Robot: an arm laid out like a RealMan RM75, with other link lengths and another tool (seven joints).
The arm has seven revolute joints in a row. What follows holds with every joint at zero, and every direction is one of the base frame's.
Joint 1 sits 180.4 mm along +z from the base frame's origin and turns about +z.
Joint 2 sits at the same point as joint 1 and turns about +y.
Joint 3 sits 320.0 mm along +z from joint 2 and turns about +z.
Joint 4 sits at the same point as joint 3 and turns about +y.
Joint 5 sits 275.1 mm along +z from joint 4 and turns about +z.
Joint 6 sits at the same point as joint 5 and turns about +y.
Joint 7 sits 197.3 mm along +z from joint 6 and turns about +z.
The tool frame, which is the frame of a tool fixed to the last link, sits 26.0 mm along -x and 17.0 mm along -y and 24.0 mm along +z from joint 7; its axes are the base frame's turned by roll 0.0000, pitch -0.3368 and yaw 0.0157 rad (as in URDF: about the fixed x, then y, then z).
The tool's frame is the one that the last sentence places.
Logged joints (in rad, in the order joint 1, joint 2, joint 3, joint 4, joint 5, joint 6, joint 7), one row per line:
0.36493, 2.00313, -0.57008, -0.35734, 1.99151, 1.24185, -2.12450
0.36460, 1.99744, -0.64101, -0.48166, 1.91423, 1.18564, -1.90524
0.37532, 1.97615, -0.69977, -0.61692, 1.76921, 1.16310, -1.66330
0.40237, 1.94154, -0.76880, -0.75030, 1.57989, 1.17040, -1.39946
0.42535, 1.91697, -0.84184, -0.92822, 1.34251, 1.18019, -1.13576
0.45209, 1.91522, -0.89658, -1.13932, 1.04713, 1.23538, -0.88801
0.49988, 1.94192, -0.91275, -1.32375, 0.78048, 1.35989, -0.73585
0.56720, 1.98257, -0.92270, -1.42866, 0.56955, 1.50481, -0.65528
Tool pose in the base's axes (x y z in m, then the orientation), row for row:
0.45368, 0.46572, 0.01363, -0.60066, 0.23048, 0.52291, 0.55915
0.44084, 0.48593, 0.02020, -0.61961, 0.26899, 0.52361, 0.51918
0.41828, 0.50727, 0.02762, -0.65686, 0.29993, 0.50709, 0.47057
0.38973, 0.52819, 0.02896, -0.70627, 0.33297, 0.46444, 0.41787
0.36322, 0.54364, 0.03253, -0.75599, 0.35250, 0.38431, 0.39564
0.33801, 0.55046, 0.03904, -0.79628, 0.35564, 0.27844, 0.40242
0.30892, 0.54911, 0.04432, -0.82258, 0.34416, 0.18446, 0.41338
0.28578, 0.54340, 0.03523, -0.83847, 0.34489, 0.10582, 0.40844
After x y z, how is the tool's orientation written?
As a quaternion, x y z w.
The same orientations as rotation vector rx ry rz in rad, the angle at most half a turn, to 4 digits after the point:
-1.4163, 0.5435, 1.2330
-1.4861, 0.6451, 1.2558
-1.6093, 0.7348, 1.2423
-1.7720, 0.8354, 1.1653
-1.9164, 0.8936, 0.9742
-2.0121, 0.8987, 0.7036
-2.0681, 0.8653, 0.4638
-2.1128, 0.8691, 0.2667

